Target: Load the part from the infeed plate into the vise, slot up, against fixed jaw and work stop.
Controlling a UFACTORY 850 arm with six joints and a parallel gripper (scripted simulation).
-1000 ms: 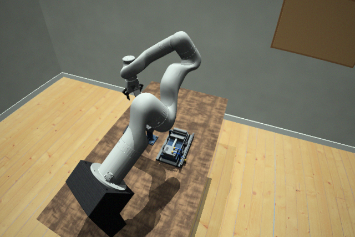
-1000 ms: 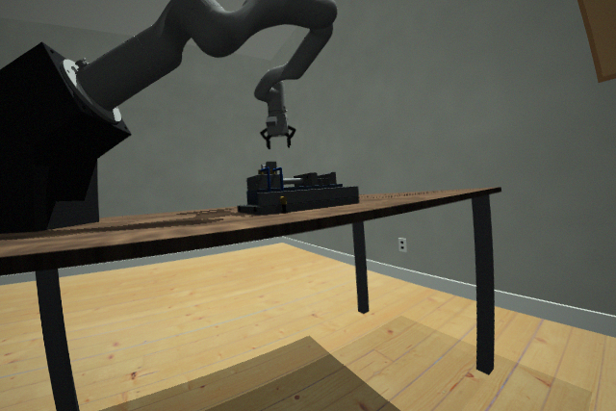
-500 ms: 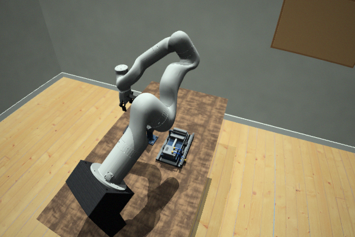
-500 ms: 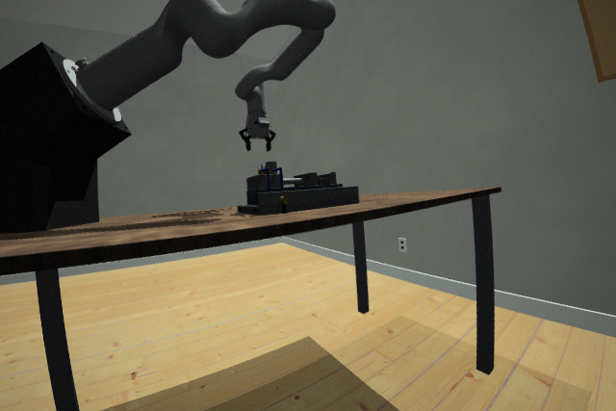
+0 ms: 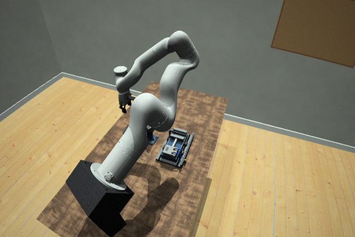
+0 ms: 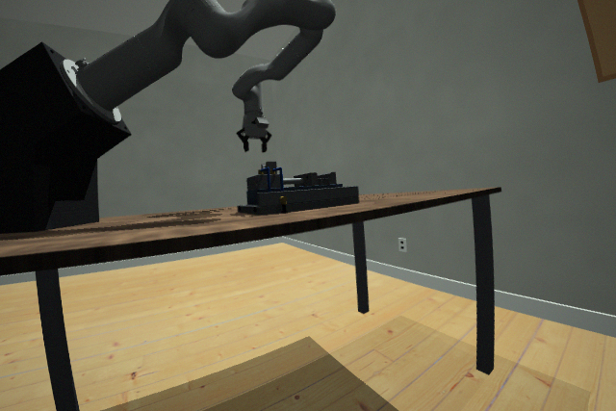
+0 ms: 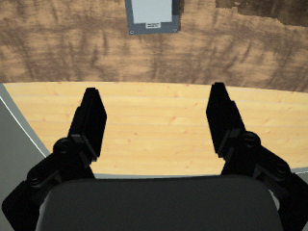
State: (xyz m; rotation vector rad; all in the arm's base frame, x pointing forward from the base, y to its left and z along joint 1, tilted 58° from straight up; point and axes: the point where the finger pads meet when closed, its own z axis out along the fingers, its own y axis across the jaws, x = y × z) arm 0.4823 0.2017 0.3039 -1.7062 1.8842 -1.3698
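Now: the part 23 cm below my hand. The rest, counted from my hand: work stop: 32 cm to the right, 16 cm below, 12 cm behind; moving jaw: 34 cm to the right, 18 cm behind, 17 cm below; V-block post: 19 cm below, 15 cm to the right, 10 cm behind.
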